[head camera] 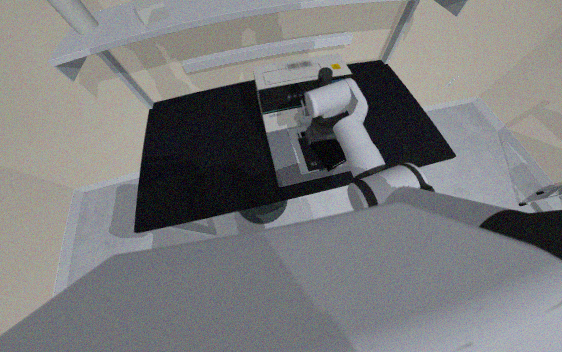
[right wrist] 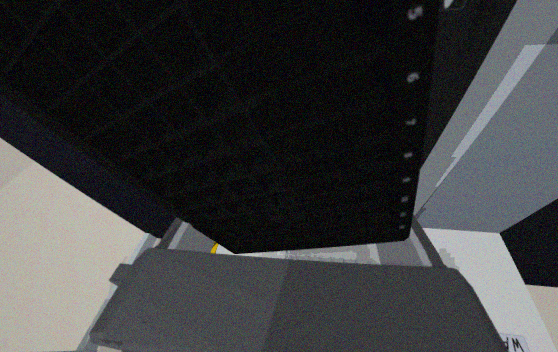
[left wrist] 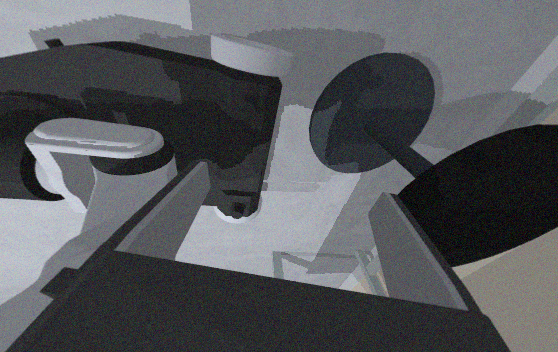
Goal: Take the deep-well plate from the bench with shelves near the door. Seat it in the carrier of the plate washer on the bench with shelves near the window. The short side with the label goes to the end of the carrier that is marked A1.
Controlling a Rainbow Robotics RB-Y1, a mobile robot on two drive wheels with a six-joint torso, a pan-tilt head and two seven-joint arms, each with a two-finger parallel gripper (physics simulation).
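Frame: origin at the robot's base, x ahead, y left, z up, level; centimetres.
Seen in the pictures: left gripper, fingertip midpoint: [left wrist: 291,189]; right gripper, fingertip midpoint: [head camera: 320,140].
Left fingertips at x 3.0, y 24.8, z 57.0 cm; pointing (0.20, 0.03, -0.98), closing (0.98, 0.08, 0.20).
Offsets run from my left fingertips to a thing's top centre. "pt": to the spot under its first point. Level surfaces: height alone.
My right gripper [head camera: 319,138] [right wrist: 300,222] is shut on the black deep-well plate @[dx +28.1, dy -48.4, dz +35.6 cm] [head camera: 330,151] [right wrist: 250,125]. Numbers from 5 upward run along the plate's right edge in the right wrist view. The plate overlaps the plate washer's carrier @[pt dx +29.2, dy -39.4, dz +27.5 cm] [head camera: 303,159] in the head view and is turned relative to it; the gap in height is unclear. The A1 mark shows small at the carrier's near end. The plate's labelled short side cannot be made out. The plate washer @[pt dx +55.0, dy -35.6, dz +46.4 cm] [head camera: 280,76] stands on the dark bench top, its front partly hidden by my right arm. My left gripper [left wrist: 291,188] is open and empty.
A dark bench mat @[dz +19.4 cm] [head camera: 205,150] lies around the washer. A shelf [head camera: 175,27] with side posts spans above the bench's back. A round dark stool seat [head camera: 263,212] [left wrist: 372,112] is by the bench's near edge.
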